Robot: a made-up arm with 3 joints. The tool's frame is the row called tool.
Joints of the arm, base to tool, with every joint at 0 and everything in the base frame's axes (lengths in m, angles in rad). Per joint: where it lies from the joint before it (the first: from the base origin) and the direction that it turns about. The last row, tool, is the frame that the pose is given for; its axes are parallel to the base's.
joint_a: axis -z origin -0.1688 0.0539 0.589
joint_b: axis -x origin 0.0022 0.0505 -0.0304
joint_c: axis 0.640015 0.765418 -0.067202 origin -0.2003 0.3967 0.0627
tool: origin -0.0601 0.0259 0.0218
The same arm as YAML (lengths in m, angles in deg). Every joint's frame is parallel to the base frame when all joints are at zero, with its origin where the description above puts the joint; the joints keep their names.
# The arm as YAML. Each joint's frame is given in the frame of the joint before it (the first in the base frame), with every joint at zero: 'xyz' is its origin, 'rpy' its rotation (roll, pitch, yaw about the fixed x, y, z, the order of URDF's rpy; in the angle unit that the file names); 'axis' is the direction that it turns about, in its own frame. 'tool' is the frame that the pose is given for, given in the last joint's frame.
units:
  length: m
  angle: deg
joints:
  - name: joint_a
    type: revolute
    origin:
      xyz: [-0.1688, 0.0539, 0.589]
      rpy: [0.0, 0.0, 0.0]
    axis: "-z"
  - name: joint_b
    type: revolute
    origin:
      xyz: [0.0022, 0.0505, -0.0304]
      rpy: [0.0, 0.0, 0.0]
    axis: "-x"
  - name: joint_c
    type: revolute
    origin:
      xyz: [-0.2003, 0.3967, 0.0627]
      rpy: [0.0, 0.0, 0.0]
    axis: [0.640015, 0.765418, -0.067202]
tool:
  origin:
    xyz: [-0.0601, 0.0259, 0.0218]
    rpy: [0.0, 0.0, 0.0]

